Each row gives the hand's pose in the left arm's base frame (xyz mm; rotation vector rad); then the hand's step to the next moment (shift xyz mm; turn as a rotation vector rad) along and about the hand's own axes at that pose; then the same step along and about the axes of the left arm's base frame.
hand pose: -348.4 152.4 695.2 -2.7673 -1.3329 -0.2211
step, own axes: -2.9 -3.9 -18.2 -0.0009 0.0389 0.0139
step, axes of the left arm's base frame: -6.7 -2.0 17.5 0.0313 -0.0233 -0.0136
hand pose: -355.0 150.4 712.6 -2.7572 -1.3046 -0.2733
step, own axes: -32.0 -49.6 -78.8 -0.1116 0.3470 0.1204
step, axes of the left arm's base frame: -68.2 -4.4 70.9 0.2141 -0.2871 -0.1381
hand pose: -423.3 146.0 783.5 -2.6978 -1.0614 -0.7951
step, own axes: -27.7 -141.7 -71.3 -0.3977 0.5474 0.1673
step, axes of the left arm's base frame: -141.7 66.9 37.1 0.1923 -0.5918 -0.3139
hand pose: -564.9 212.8 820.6 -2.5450 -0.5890 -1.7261
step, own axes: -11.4 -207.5 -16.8 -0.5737 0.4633 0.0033
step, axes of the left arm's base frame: -83.3 185.8 -44.9 -0.0371 -0.6019 -0.4245
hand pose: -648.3 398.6 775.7 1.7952 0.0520 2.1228
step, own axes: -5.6 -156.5 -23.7 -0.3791 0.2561 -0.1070
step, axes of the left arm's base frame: 16.5 149.4 -49.9 -0.1170 -0.3291 -0.3143
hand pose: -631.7 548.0 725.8 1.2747 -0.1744 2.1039
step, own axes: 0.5 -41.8 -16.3 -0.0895 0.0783 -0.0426
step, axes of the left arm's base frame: 12.8 39.5 -17.0 -0.0512 -0.0840 -0.0793
